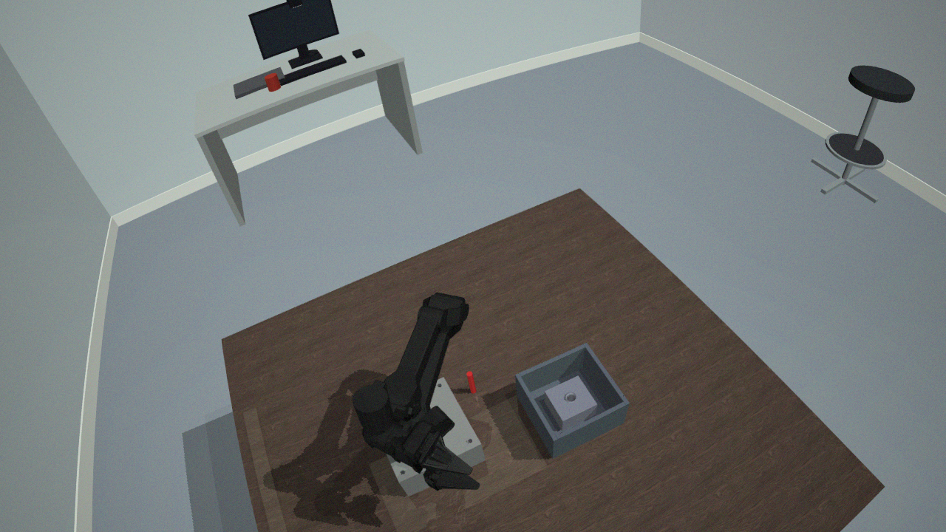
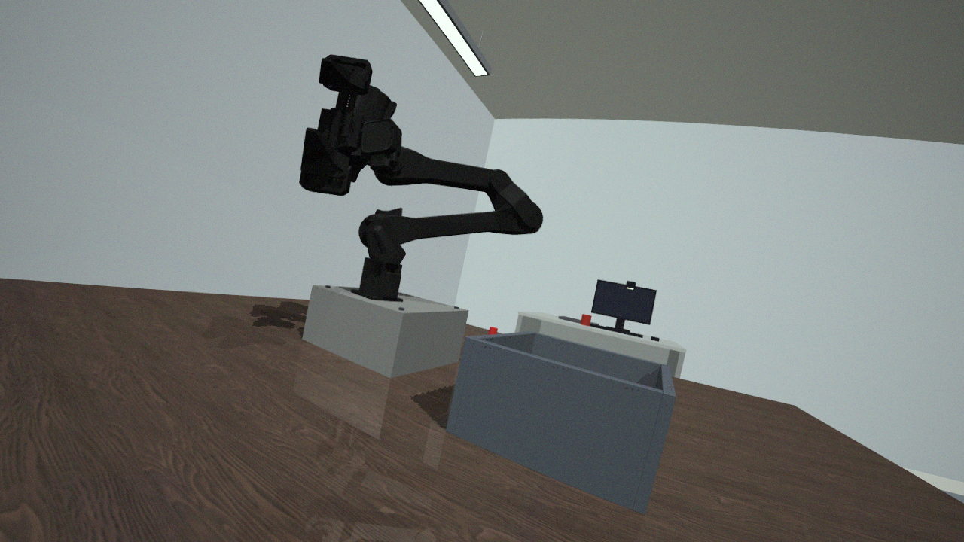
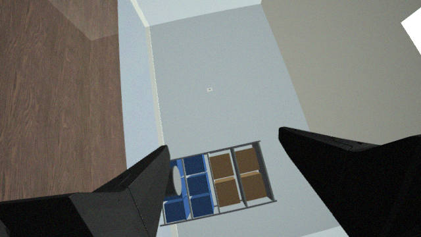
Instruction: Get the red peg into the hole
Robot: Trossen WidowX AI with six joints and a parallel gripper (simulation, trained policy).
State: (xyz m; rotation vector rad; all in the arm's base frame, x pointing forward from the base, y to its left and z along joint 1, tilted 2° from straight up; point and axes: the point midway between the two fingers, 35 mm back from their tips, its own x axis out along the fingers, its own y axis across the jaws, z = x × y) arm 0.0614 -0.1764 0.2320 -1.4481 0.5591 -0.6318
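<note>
Now: the red peg 36 cm to the left of my gripper tip, 28 cm below it and 5 cm ahead of it. Round my gripper tip: grey box (29 cm below, 26 cm ahead, 23 cm to the left); then light grey plate (27 cm below, 26 cm ahead, 23 cm to the left).
</note>
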